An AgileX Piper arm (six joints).
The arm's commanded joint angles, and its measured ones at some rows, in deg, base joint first. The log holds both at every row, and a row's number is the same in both.
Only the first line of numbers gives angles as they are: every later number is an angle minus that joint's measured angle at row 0.
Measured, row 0:
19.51, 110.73, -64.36, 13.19, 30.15, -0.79
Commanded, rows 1 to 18:
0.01, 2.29, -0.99, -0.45, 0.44, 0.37
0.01, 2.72, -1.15, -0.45, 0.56, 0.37
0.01, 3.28, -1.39, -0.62, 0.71, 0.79
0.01, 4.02, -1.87, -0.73, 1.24, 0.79
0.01, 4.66, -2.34, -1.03, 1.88, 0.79
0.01, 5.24, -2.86, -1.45, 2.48, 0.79
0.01, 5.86, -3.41, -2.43, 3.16, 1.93
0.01, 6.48, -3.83, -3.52, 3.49, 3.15
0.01, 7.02, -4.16, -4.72, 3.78, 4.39
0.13, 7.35, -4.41, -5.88, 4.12, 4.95
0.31, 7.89, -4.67, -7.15, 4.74, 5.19
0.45, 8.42, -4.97, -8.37, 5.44, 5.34
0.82, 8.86, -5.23, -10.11, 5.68, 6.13
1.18, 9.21, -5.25, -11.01, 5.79, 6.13
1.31, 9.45, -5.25, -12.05, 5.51, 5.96
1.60, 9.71, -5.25, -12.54, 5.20, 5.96
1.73, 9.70, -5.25, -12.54, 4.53, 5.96
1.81, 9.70, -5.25, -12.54, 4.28, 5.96
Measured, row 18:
1.29, 7.58, -5.93, -11.52, 4.80, 5.60
